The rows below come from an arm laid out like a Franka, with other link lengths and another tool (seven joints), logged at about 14 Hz.
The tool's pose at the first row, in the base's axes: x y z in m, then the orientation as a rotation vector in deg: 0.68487 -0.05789 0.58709 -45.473 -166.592 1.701
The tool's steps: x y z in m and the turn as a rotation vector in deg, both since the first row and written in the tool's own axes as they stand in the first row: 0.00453 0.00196 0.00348 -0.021 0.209 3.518; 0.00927 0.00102 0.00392 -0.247 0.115 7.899; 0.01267 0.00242 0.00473 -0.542 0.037 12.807; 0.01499 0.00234 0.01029 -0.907 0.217 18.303; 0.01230 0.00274 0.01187 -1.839 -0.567 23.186; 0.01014 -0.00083 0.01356 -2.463 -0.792 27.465; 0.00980 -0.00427 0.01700 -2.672 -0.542 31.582; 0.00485 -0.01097 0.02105 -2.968 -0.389 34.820; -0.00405 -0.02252 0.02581 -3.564 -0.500 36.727; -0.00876 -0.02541 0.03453 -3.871 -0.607 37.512; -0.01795 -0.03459 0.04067 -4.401 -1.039 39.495; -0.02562 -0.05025 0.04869 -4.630 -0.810 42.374; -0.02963 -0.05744 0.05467 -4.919 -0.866 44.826; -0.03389 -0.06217 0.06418 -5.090 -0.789 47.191
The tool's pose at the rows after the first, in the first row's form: 0.68155 -0.05385 0.58407 -50.528 -164.961 1.924; 0.67697 -0.05225 0.58424 -56.879 -163.099 2.052; 0.67467 -0.04931 0.58376 -63.914 -160.718 2.122; 0.67194 -0.04812 0.57852 -71.591 -157.476 2.037; 0.67423 -0.04912 0.57662 -78.761 -155.254 1.460; 0.67406 -0.05326 0.57488 -84.763 -152.609 1.044; 0.67217 -0.05635 0.57161 -90.170 -149.383 1.023; 0.67250 -0.06458 0.56736 -94.388 -146.777 0.832; 0.67366 -0.07897 0.56220 -97.024 -145.427 0.191; 0.67511 -0.08373 0.55315 -98.145 -144.918 -0.138; 0.67754 -0.09621 0.54646 -100.993 -143.684 -0.552; 0.67516 -0.11348 0.53843 -104.549 -141.028 -0.706; 0.67419 -0.12162 0.53240 -107.676 -138.910 -0.874; 0.67422 -0.12772 0.52272 -110.559 -136.687 -0.933
